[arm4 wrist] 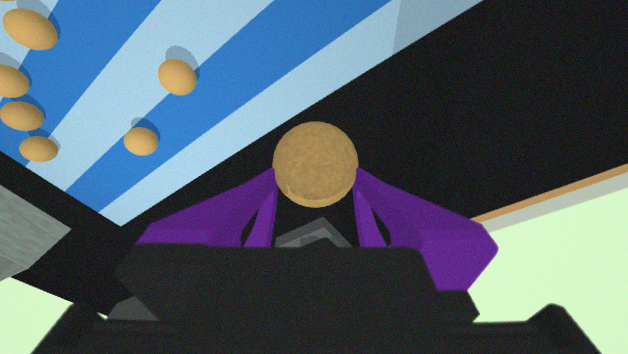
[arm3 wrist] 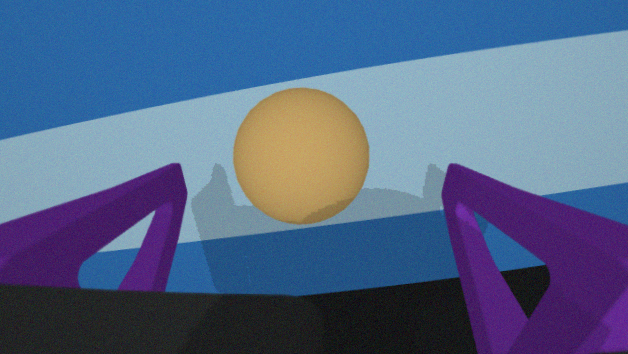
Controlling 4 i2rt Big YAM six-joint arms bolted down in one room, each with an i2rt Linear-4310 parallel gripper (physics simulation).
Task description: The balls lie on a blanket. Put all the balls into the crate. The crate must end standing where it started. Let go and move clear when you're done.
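In the arm3 wrist view a tan ball [arm3 wrist: 301,155] lies on the striped blue blanket [arm3 wrist: 525,100], between and a little beyond the fingertips of the arm3 gripper [arm3 wrist: 315,167]. That gripper is open, its fingers wide apart and not touching the ball. In the arm4 wrist view the arm4 gripper [arm4 wrist: 315,171] is shut on another tan ball [arm4 wrist: 315,162], held over the black surface beside the blanket [arm4 wrist: 240,65]. More balls, among them one ball [arm4 wrist: 177,76] and another ball [arm4 wrist: 141,141], lie on the blanket. The crate cannot be made out for certain. The arm1 and arm2 grippers do not show.
In the arm4 wrist view a grey block-like thing [arm4 wrist: 30,230] stands at the left edge. A small grey object [arm4 wrist: 322,231] shows beneath the held ball, partly hidden by the gripper. The black surface [arm4 wrist: 500,100] has a wooden-coloured edge [arm4 wrist: 555,192] at the right.
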